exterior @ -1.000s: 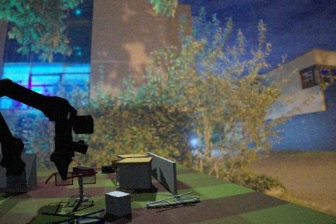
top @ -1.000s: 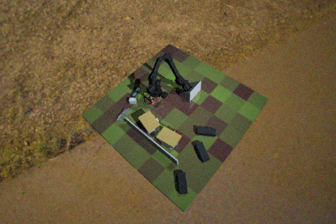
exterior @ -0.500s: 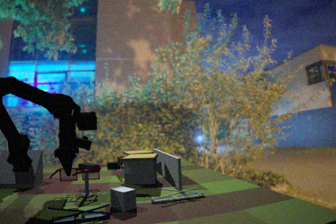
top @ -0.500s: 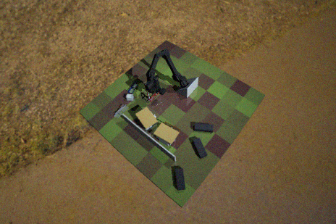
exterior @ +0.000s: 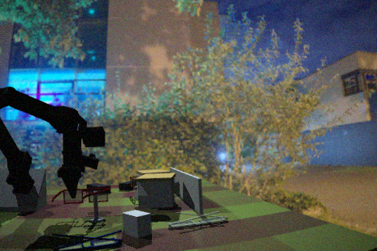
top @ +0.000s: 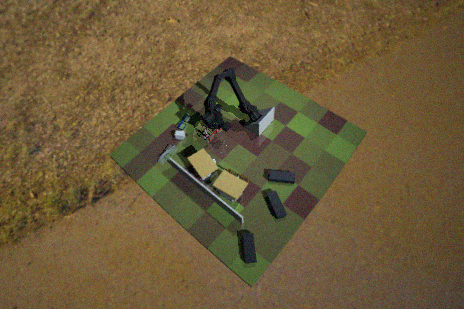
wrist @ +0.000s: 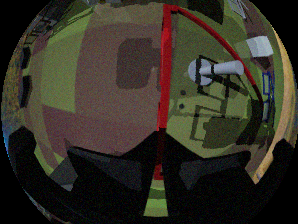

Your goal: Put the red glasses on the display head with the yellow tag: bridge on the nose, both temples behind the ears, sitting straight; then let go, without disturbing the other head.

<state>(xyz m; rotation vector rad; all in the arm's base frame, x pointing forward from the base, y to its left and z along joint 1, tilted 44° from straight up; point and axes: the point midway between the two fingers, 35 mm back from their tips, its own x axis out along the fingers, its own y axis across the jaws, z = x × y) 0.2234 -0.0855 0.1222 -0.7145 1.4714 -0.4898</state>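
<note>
My gripper tip is now 80 mm short of the short post, 50 mm to the left of it and 40 mm above it. Also, from my gripper tip: cube: 200 mm ahead, 190 mm to the right, 30 mm below; then long panel: 380 mm ahead, 240 mm to the left, 10 mm below.
</note>
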